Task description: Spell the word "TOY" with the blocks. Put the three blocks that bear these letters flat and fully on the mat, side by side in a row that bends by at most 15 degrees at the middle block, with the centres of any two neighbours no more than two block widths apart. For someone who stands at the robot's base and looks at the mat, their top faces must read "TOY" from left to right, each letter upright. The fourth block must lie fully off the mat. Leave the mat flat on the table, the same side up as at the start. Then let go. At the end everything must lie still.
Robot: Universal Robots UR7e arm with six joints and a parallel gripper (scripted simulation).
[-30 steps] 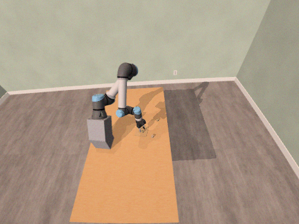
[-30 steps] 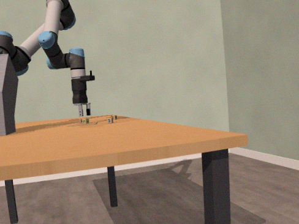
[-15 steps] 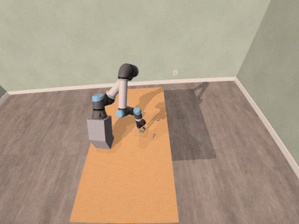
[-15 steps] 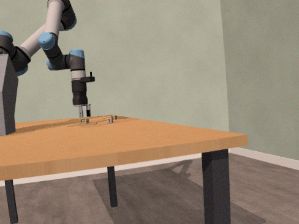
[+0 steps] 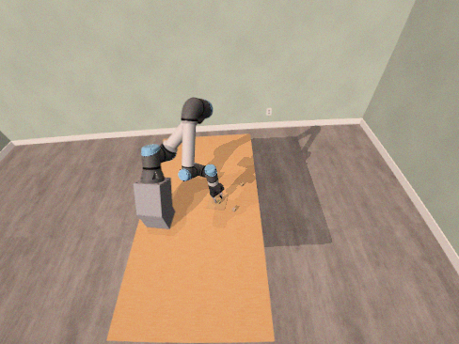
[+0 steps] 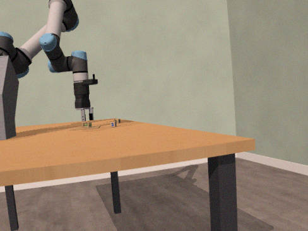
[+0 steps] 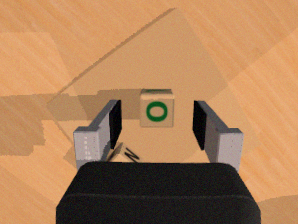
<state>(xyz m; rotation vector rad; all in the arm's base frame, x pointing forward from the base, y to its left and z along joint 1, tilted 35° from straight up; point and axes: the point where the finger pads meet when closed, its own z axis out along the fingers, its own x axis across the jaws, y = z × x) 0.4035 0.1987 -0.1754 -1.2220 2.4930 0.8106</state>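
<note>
The O block lies 40 mm below my hand. The rest, counted from my hand: Y block (120 mm ahead, 50 mm to the right, 40 mm below); then T block (50 mm to the left, 40 mm below, 20 mm behind); then tan mat (50 mm below, 10 mm to the left, 10 mm behind).
</note>
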